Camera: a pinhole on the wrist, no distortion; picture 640 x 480 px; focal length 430.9 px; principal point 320.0 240.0 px. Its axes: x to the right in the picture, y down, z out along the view. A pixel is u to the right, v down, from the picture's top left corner.
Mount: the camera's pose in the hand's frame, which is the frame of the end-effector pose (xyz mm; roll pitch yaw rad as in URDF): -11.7 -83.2 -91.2 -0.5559 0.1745 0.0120
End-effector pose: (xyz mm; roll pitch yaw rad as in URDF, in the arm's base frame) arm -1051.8 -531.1 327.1 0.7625 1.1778 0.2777
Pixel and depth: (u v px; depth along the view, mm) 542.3 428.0 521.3
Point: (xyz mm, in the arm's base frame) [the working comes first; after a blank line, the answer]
In the camera's frame: 268.9 227.4 521.3

-628.8 -247.4 199.4
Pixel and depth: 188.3 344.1 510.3
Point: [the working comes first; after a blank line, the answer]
In the camera's frame: -156.0 123.3 510.3

-722.0 -433.8 584.2
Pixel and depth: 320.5 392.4 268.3
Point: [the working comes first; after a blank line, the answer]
In the camera's frame: 0.3 94.9 268.3

-918.0 -448.4 371.7
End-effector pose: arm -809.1 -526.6 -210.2 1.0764 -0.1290 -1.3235
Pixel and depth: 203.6 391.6 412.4
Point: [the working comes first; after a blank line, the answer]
In the camera's frame: -111.4 145.1 412.4

-888.7 -424.5 97.1
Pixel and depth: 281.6 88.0 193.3
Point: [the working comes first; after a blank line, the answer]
In the camera's frame: -17.2 -68.2 193.3

-919.2 -557.8 -192.2
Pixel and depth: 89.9 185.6 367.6
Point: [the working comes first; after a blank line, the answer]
In the camera's frame: -196.3 -46.4 367.6

-1053.4 -411.1 -39.2
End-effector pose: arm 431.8 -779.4 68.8 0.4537 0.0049 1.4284
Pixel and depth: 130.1 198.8 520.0
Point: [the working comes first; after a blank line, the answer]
In the camera's frame: -229.2 -49.7 520.0

456.2 -941.3 502.1
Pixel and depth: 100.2 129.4 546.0
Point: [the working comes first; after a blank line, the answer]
In the camera's frame: -278.5 -140.1 546.0

541.2 -989.4 543.9
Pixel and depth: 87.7 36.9 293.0
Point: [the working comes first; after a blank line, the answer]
In the camera's frame: -158.0 -138.1 293.0

567.8 -910.8 276.2
